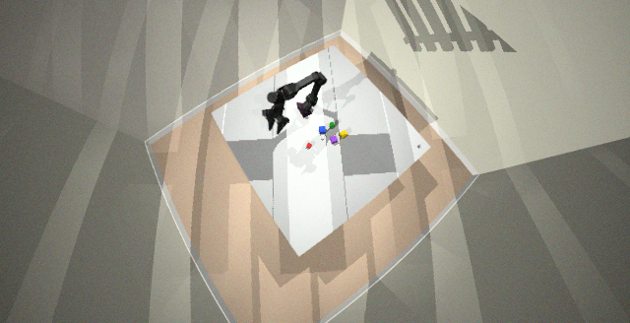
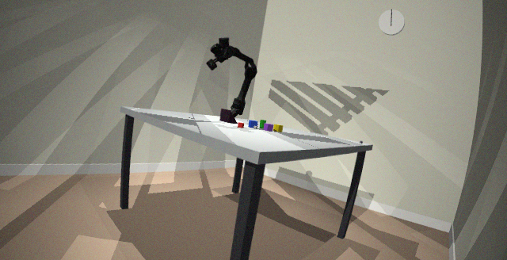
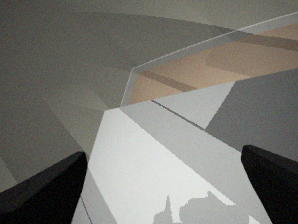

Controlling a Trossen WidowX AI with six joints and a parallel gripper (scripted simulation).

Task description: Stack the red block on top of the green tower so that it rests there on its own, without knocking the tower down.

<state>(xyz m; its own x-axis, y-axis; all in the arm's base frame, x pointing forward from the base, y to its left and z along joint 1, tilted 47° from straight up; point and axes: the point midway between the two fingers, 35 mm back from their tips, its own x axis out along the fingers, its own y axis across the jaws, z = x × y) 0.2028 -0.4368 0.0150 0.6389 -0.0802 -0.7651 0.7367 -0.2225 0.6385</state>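
My gripper tip is now 6 cm short of the red block, 19 cm to the right of it and 34 cm above it. The rest, counted from my gripper tip: purple block 11 cm ahead, 37 cm to the left, 33 cm below; then yellow block 11 cm ahead, 46 cm to the left, 33 cm below; then blue block 34 cm to the left, 33 cm below.
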